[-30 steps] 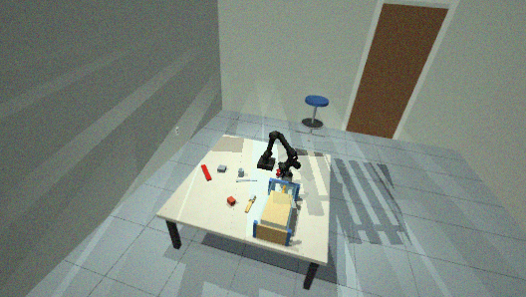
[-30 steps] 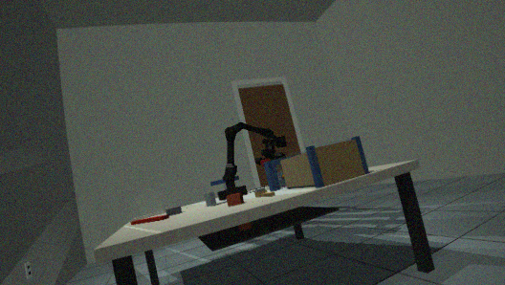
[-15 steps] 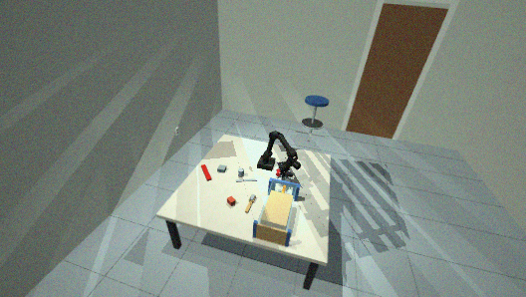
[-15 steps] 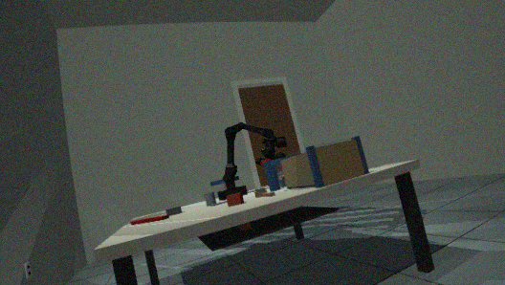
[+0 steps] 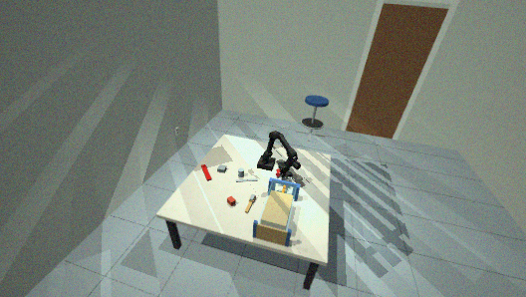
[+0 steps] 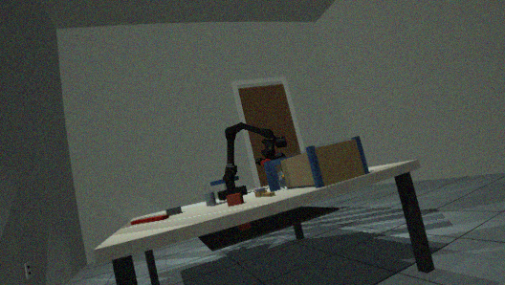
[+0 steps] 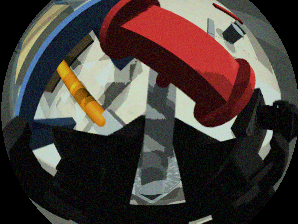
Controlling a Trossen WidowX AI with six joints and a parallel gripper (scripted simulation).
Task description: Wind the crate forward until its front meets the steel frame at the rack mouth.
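Now: the red knob 2 cm ahead of my gripper tip, 3 cm to the right of it and 5 cm above it. Also, from my gripper tip: winch: 5 cm behind, 5 cm to the left, 7 cm below; winch handle: 2 cm above; blue frame: 12 cm ahead, 4 cm to the left.
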